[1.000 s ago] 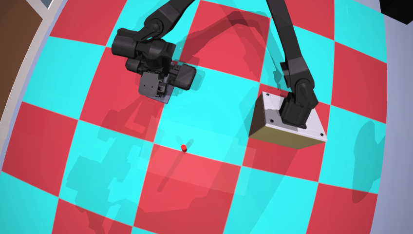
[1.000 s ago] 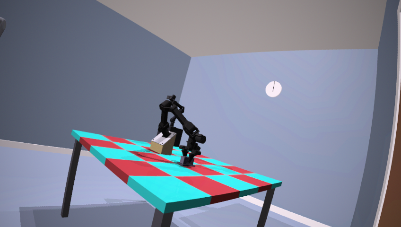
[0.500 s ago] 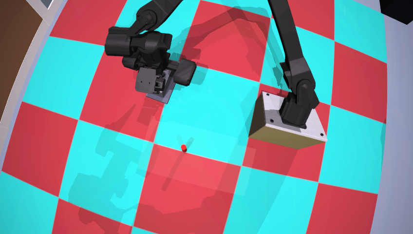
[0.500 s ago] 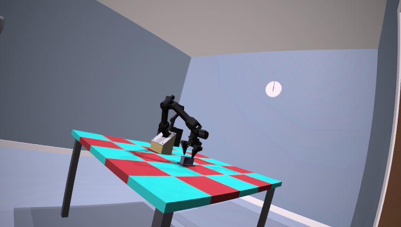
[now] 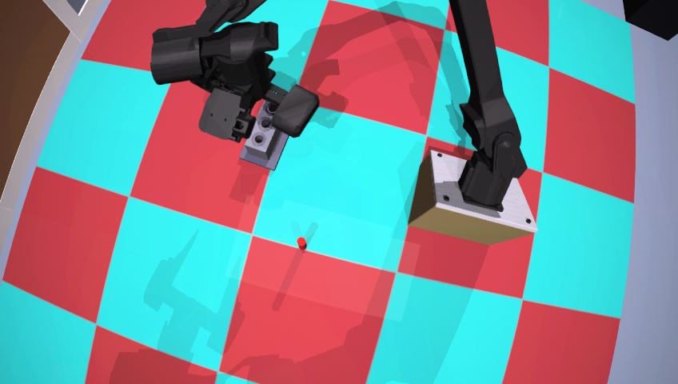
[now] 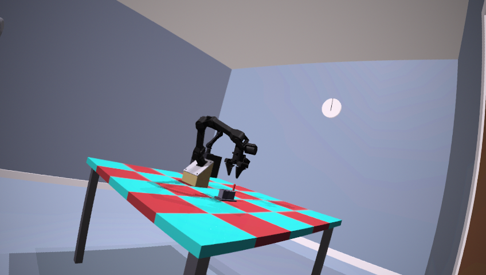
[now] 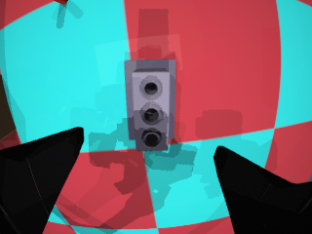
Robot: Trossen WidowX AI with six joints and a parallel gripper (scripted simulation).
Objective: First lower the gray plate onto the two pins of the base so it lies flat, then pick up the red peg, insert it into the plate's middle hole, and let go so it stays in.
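My gripper tip is 110 mm past the red peg, 170 mm to the right of it and 100 mm above it. The rest, counted from my gripper tip: gray plate (10 mm to the right, 100 mm below); then dark base (10 mm to the right, 130 mm below).
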